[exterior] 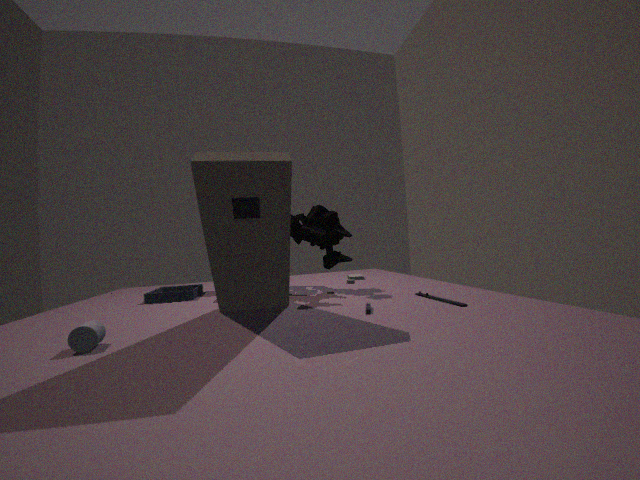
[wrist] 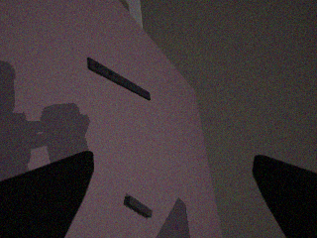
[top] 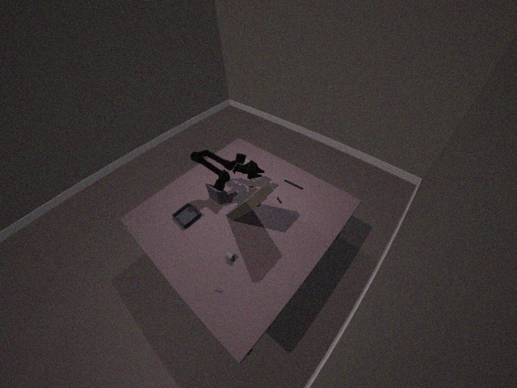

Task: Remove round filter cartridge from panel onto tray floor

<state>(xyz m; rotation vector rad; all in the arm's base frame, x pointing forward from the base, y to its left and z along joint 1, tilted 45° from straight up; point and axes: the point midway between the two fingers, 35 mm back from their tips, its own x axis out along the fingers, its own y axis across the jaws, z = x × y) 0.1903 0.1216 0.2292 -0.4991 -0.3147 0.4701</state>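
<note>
The round filter cartridge is 130 mm ahead of my gripper tip, 310 mm to the right of it and 120 mm above it. The rest, counted from my gripper tip: dark square tray 310 mm behind, 540 mm to the right, 130 mm below; pale block 320 mm behind, 170 mm to the left, 130 mm below.
</note>
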